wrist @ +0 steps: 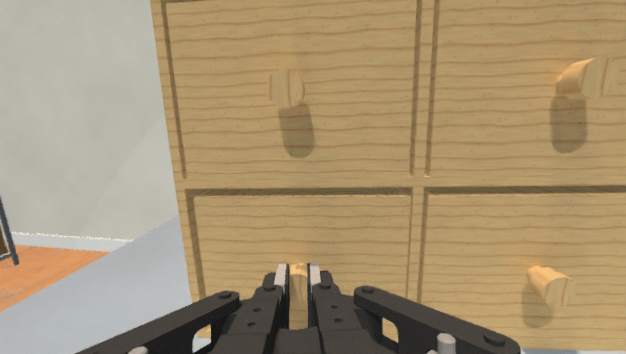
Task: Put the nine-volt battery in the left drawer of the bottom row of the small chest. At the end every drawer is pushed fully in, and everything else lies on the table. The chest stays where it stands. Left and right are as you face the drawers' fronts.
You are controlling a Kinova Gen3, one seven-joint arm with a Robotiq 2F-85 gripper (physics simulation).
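Places are measured from the arm's base along level axes (x left, y ahead, z down), in centimetres.
Pixels of known places: gripper, fingertip midpoint: (298,279).
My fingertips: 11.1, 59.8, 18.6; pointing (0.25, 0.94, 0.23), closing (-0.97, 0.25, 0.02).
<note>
Behind a point stands the place of what it marks, as x, y, z.
The small chest (419,181) @[4.2, 61.4, 12.7] of light wood fills most of the wrist view, seen from the front. Its bottom-row left drawer (300,225) @[11.1, 60.6, 15.4] is at the lower middle, its front lying within the chest's frame. My gripper (298,279) @[11.1, 59.8, 18.6] is shut on that drawer's round wooden knob (298,300) @[10.9, 58.8, 19.3], which shows as a narrow strip between the fingertips. The fingers and linkage hide the lower part of the drawer front. The nine-volt battery does not show in the wrist view.
The drawer above (350,100) @[8.0, 60.9, 8.2] has a round knob (286,88) @[11.0, 58.7, 7.6]. To the right are an upper drawer with a knob (595,78) @[-3.0, 60.5, 7.6] and a bottom-row drawer with a knob (552,286) @[-2.7, 60.4, 18.1]. A grey wall (75,110) and an orange-brown wooden floor (45,267) show at the left.
</note>
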